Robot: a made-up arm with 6 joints.
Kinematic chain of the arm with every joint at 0, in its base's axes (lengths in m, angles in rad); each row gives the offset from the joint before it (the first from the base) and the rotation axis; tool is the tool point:
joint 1: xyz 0 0 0.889 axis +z
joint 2: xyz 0.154 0 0 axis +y
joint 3: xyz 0 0 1.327 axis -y
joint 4: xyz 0 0 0.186 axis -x
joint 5: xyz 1.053 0 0 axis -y
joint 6: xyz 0.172 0 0 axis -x
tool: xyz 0 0 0
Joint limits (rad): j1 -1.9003..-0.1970 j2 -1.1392..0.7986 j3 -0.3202..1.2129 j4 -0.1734..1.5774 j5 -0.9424..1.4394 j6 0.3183..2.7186
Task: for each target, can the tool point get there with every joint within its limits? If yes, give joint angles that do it. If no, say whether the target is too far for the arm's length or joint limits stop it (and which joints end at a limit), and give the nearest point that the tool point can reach.
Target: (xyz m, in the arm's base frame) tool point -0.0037 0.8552 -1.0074
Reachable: no: joint limits stop it (at a limit: joint 1, joint 2, joint 3, joint 4, joint 5) | nearest point 1.6255 -0.2999 0.7980 | short by 2.692 m
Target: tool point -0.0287 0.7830 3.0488
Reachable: yes | joints -1.5208 -0.8049 0.5910 0.7566 0.0887 0.7769
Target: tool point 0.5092 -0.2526 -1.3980
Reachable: no: joint limits stop it (at a limit: joint 2, joint 3) | nearest point 1.4830 -0.7357 0.7947 | short by 2.447 m
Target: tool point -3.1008 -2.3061 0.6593
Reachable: no: too far | nearest point -0.8198 -1.9673 1.2472 | short by 2.380 m
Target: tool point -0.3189 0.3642 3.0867
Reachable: yes | joints -0.9016 -0.7293 0.5055 0.8669 -0.1856 0.6480
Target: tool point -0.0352 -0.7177 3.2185
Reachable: yes | joints -1.7081 -0.0470 0.6920 0.4372 1.0568 0.8446
